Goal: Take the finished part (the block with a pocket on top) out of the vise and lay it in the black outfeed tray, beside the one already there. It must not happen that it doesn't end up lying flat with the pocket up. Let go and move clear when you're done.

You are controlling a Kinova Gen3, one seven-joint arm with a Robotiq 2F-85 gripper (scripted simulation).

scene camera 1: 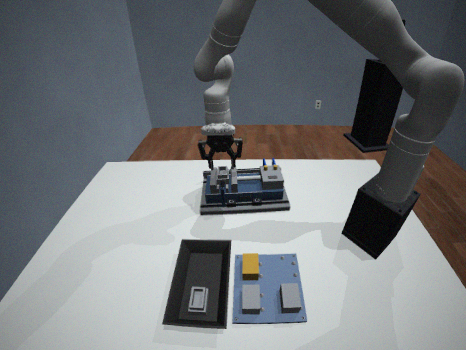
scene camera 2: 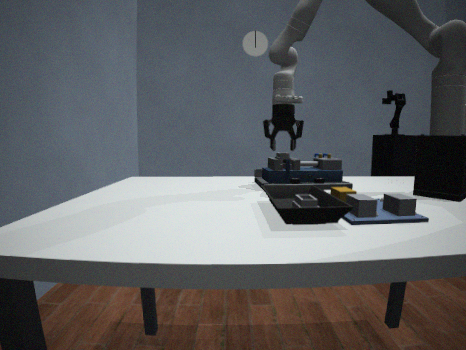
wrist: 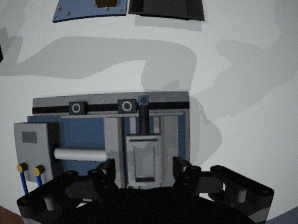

Labels:
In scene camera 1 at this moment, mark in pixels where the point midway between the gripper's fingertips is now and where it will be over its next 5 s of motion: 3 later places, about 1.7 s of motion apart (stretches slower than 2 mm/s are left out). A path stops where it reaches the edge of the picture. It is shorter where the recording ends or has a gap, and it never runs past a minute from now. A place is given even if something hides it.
The gripper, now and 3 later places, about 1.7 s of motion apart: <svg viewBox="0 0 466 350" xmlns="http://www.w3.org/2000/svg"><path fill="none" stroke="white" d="M222 168L222 172L223 167L213 174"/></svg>

